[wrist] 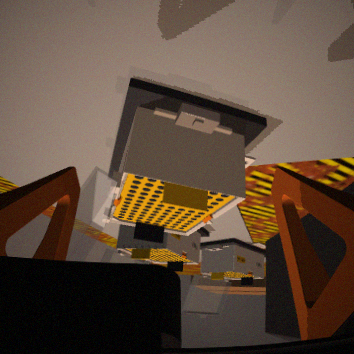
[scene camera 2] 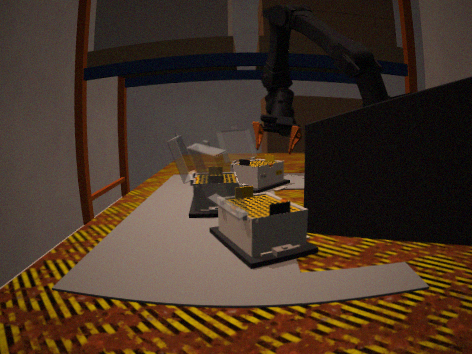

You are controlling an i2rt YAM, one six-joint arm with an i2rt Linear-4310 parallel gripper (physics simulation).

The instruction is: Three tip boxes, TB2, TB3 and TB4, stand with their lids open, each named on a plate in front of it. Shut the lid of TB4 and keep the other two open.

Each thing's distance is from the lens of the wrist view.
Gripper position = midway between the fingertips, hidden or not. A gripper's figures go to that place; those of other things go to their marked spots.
my gripper [wrist: 175, 177]: 0.13 m
clear lid [wrist: 96, 193]: 0.17 m
